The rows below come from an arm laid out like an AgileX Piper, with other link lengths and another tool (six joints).
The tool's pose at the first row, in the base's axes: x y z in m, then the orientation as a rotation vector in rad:
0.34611 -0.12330 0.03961 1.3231 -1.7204 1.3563
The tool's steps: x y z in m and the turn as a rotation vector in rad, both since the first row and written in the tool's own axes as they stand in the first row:
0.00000 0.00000 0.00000 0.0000 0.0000 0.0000
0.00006 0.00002 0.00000 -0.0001 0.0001 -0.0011
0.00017 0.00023 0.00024 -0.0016 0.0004 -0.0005
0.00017 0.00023 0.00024 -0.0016 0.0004 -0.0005
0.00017 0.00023 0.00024 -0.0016 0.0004 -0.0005
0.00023 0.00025 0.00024 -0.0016 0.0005 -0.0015
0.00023 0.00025 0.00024 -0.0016 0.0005 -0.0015
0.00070 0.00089 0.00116 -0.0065 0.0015 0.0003
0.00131 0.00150 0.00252 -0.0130 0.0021 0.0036
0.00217 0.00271 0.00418 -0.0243 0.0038 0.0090
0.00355 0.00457 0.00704 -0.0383 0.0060 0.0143
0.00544 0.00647 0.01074 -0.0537 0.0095 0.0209
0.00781 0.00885 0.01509 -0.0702 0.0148 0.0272
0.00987 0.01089 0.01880 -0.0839 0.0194 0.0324
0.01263 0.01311 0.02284 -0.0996 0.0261 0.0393
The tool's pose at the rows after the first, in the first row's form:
0.34611 -0.12330 0.03961 1.3231 -1.7204 1.3563
0.34607 -0.12332 0.03965 1.3237 -1.7194 1.3556
0.34587 -0.12359 0.03960 1.3222 -1.7204 1.3546
0.34587 -0.12359 0.03960 1.3222 -1.7204 1.3546
0.34587 -0.12359 0.03960 1.3222 -1.7204 1.3546
0.34583 -0.12361 0.03964 1.3228 -1.7195 1.3540
0.34583 -0.12361 0.03964 1.3228 -1.7195 1.3540
0.34520 -0.12464 0.03952 1.3180 -1.7227 1.3504
0.34460 -0.12613 0.03939 1.3116 -1.7282 1.3458
0.34340 -0.12799 0.03917 1.3001 -1.7369 1.3379
0.34158 -0.13116 0.03877 1.2868 -1.7464 1.3274
0.33965 -0.13530 0.03853 1.2706 -1.7566 1.3166
0.33720 -0.14021 0.03833 1.2523 -1.7657 1.3053
0.33509 -0.14442 0.03819 1.2370 -1.7730 1.2959
0.33261 -0.14918 0.03848 1.2176 -1.7810 1.2863

